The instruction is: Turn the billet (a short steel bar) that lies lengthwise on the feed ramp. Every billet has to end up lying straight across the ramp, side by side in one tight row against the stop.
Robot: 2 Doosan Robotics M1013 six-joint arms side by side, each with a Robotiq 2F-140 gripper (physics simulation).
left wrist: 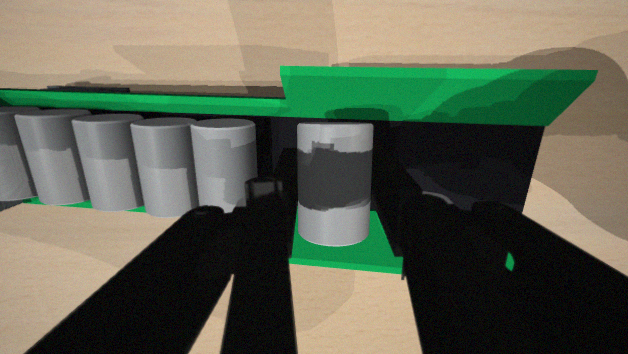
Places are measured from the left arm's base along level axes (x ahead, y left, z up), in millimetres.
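Where they show: left gripper, fingertip midpoint: (pixel 333 170).
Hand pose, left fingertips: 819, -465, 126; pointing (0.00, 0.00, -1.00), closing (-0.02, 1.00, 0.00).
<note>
After its pixels a point has its place, as x, y, z.
The held billet (pixel 335 225) @(838, -465, 155), a grey steel cylinder with a dark shadow band, is between the fingers of my left gripper (pixel 333 170) @(818, -465, 126), which is shut on it. It lies straight across the feed ramp (pixel 475 105) @(784, -383, 108), at the start of the wide flared part. Whether it touches the bed is hard to tell. Several other billets lie side by side across the ramp to the left; the nearest one (pixel 223 155) @(814, -531, 113) is apart from the held billet, with a black finger reaching into the gap. The stop does not show. My right gripper is not in view.
The ramp's green side wall (pixel 200 102) @(786, -552, 81) runs behind the row, and its higher flared wall stands behind the held billet. The ramp's dark bed (pixel 480 160) @(821, -367, 95) shows to the right. The light wooden table (pixel 100 250) @(952, -708, 0) lies around the ramp.
</note>
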